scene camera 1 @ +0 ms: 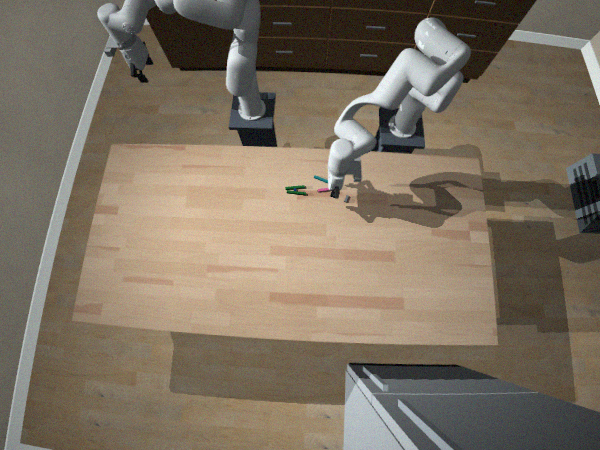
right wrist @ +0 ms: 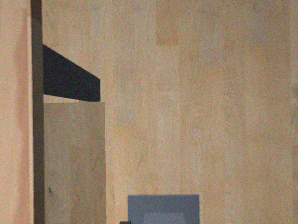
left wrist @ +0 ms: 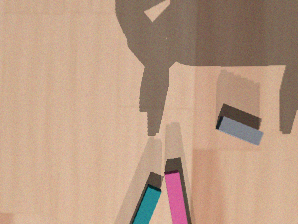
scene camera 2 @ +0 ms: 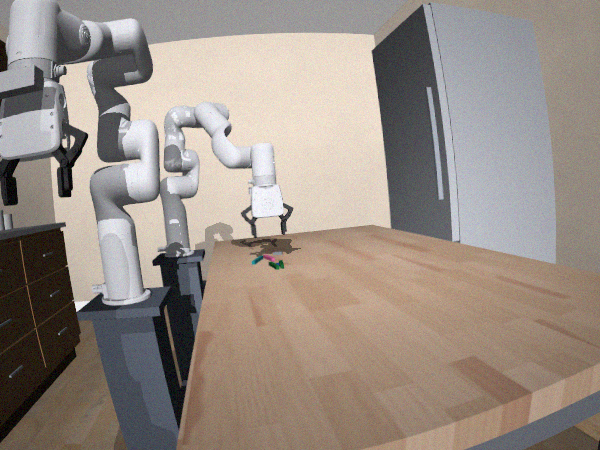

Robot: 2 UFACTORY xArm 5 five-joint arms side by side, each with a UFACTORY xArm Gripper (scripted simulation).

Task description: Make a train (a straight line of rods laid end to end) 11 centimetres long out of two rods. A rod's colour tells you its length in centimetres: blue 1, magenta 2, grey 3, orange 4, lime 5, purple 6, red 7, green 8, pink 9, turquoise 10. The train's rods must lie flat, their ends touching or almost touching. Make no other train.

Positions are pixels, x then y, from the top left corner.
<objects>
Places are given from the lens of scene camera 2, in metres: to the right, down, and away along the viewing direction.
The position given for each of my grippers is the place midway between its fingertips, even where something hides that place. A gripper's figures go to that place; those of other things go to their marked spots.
my left gripper (scene camera 2: 269,235): -0.10, 0.04, 1.30
my right gripper (scene camera 2: 37,201): -0.36, -0.03, 0.45
</objects>
